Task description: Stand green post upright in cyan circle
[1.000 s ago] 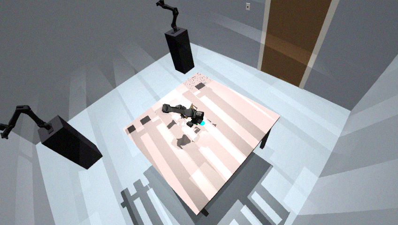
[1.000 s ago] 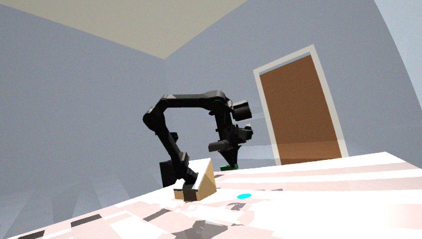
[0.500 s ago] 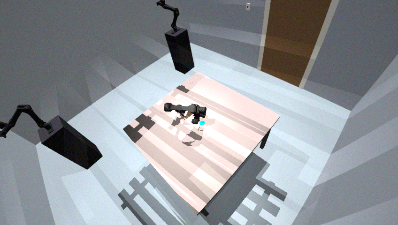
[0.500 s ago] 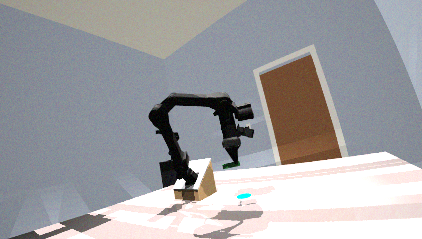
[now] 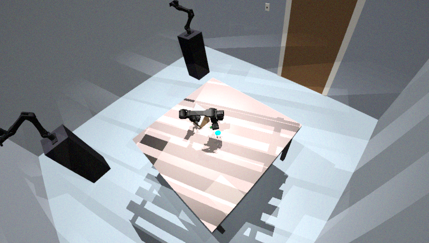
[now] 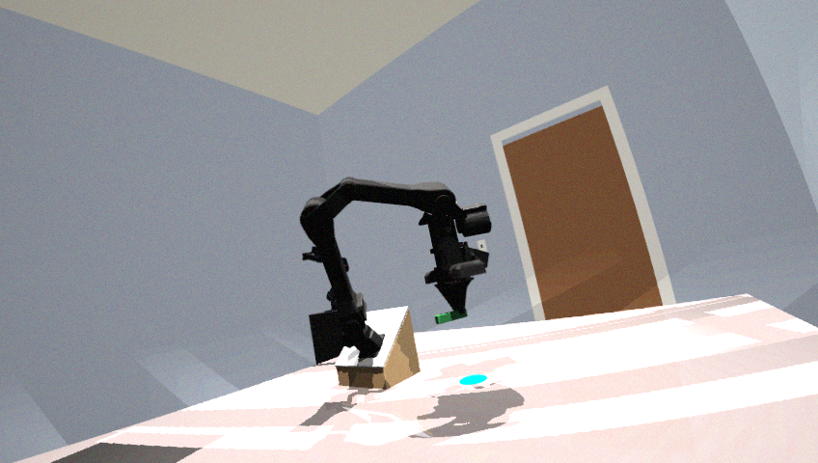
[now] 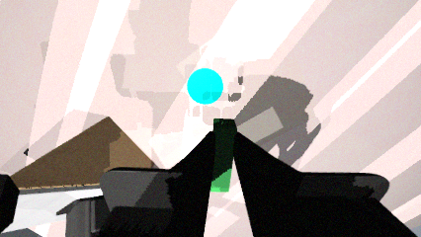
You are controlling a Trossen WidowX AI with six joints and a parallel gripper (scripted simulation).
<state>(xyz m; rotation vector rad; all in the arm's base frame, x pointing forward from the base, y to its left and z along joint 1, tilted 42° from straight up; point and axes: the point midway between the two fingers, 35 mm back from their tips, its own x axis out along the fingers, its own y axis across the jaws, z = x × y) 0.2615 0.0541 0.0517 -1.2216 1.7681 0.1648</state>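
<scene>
Right now the cyan circle is 1 cm behind my gripper tip, 2 cm to the left of it and 14 cm below it. Also, from my gripper tip: green post 1 cm behind, 2 cm to the right.
</scene>
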